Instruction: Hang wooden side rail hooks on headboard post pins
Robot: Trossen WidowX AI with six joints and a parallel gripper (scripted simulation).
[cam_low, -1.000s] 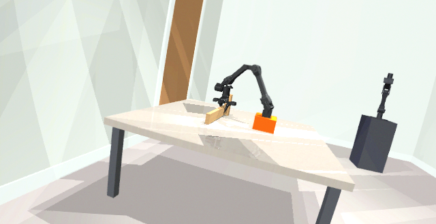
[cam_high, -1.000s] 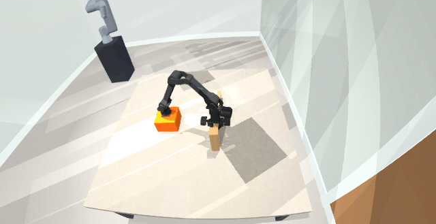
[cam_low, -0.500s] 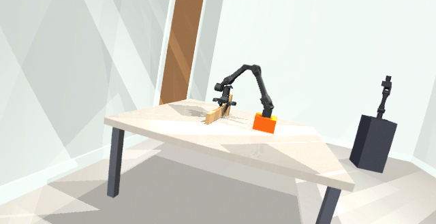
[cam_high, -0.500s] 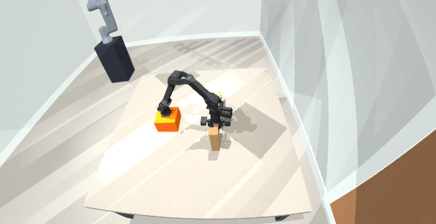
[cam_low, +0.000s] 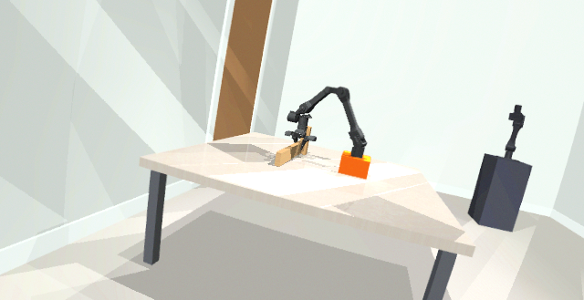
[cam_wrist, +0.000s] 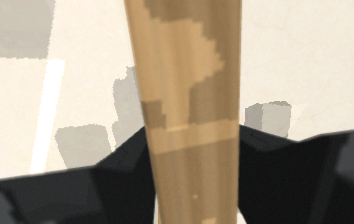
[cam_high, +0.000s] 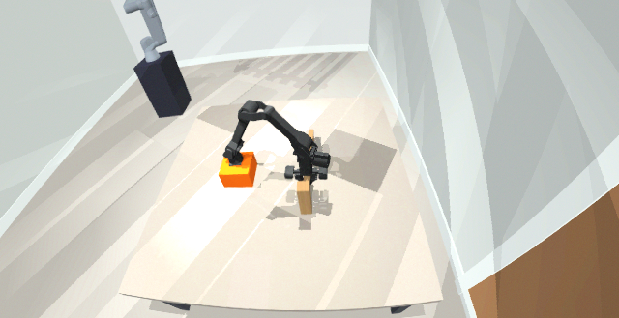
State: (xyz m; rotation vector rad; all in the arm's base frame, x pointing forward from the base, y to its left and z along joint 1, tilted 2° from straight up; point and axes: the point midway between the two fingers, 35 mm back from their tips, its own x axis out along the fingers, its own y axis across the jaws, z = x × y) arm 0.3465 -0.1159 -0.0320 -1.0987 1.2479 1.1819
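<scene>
My gripper tip is 10 mm past the wooden headboard post, 110 mm to the left of it and 40 mm below it.
</scene>
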